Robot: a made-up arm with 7 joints.
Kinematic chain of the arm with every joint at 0, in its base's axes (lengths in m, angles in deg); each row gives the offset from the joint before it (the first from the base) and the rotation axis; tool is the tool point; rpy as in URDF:
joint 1: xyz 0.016 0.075 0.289 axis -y
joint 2: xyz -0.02 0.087 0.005 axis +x
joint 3: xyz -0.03 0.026 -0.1 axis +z
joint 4: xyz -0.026 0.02 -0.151 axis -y
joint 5: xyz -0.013 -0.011 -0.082 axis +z
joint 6: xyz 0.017 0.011 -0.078 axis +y
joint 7: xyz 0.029 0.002 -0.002 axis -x
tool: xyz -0.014 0.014 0.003 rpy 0 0 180
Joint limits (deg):
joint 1: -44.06..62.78
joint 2: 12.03..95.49
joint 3: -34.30..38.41
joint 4: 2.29..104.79
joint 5: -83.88..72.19
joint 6: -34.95..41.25
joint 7: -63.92..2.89
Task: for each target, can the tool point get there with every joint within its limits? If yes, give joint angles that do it. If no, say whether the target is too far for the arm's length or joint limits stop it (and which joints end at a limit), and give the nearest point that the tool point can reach.
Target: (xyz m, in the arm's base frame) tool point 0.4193 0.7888 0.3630
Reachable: no: too far | nearest point 0.1893 0.5163 0.2294 | short by 0.381 m
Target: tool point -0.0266 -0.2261 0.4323
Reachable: no: joint limits stop it (at a limit: joint 1, joint 2, joint 3, joint 4, joint 6, joint 7) | nearest point 0.2114 0.1422 0.2472 | short by 0.476 m
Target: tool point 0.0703 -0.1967 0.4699
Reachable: no: joint limits stop it (at a limit: joint 1, joint 2, joint 3, joint 4, joint 6, joint 7) | nearest point 0.2116 0.1419 0.2468 | short by 0.429 m
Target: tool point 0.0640 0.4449 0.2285
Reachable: yes | joints -12.60 60.70 13.05 77.56 12.00 -18.13 -23.68
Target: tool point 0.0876 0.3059 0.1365
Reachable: yes | joints -2.39 32.24 5.32 95.87 -47.12 16.73 -23.64
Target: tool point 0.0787 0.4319 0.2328
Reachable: yes | joints -32.67 73.91 -7.32 86.20 45.34 17.42 -47.32
